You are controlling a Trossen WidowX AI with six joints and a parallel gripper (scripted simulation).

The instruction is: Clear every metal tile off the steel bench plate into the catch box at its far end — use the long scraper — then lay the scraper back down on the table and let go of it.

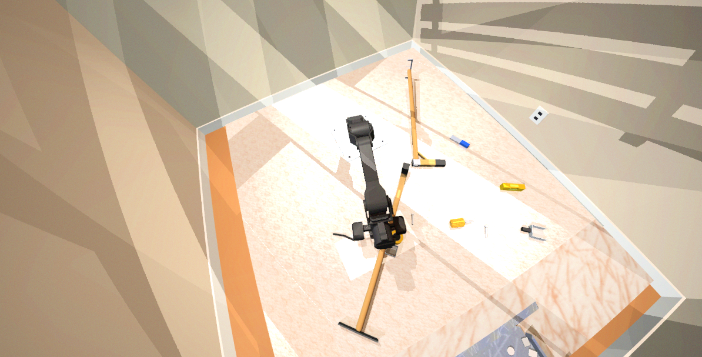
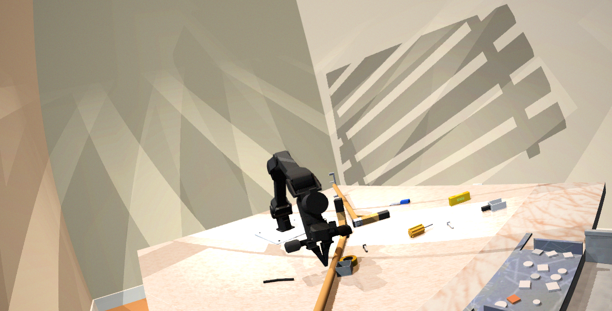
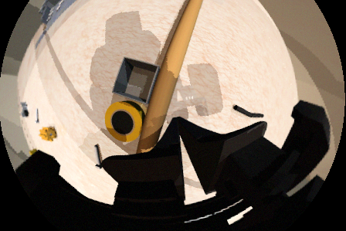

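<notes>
Right now the long scraper is 5 cm above my gripper tip and 3 cm ahead of it. Also, from my gripper tip: grey box: 6 cm ahead, 2 cm to the left, 1 cm below; yellow tape roll: 6 cm to the left, 2 cm ahead, 1 cm below; black strip: 13 cm to the right, 6 cm behind, 1 cm below.
</notes>
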